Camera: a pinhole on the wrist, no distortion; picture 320 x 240 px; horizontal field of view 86.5 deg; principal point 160.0 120.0 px. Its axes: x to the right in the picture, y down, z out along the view. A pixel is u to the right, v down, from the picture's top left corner.
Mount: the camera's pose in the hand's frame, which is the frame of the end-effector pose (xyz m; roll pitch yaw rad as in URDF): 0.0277 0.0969 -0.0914 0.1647 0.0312 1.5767
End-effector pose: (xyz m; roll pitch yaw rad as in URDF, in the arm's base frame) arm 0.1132 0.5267 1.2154 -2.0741 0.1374 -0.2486
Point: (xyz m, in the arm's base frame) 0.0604 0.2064 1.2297
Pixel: behind the camera
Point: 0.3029 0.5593 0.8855
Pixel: 220.4 49.9
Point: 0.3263 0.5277 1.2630
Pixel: outside the picture
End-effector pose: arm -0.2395 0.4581 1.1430 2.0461 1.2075 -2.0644
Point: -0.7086 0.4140 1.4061
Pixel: outside the picture
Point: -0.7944 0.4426 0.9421
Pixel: 257.4 54.7
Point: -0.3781 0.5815 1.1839
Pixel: 128.9 205.5
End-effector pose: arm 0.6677 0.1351 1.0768 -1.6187 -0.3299 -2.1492
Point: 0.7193 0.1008 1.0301
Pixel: 89.2 199.2
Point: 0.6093 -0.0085 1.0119
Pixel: 169.4 31.3
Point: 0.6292 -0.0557 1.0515
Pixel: 138.2 23.5
